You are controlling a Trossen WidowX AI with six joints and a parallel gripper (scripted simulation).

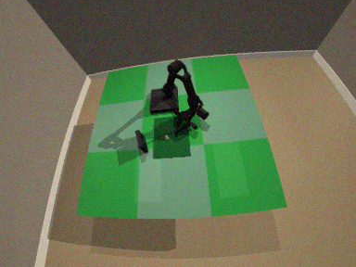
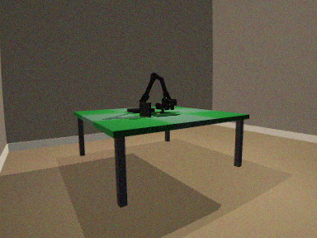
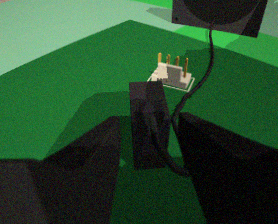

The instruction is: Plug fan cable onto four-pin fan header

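The fan plug is 10 mm to the right of my gripper tip, 10 mm below it and 10 mm ahead of it. From my gripper tip the other things lie so: black fan (220 mm to the right, 100 mm ahead, 20 mm above); then dark green board (50 mm to the right, 50 mm below, 30 mm ahead).
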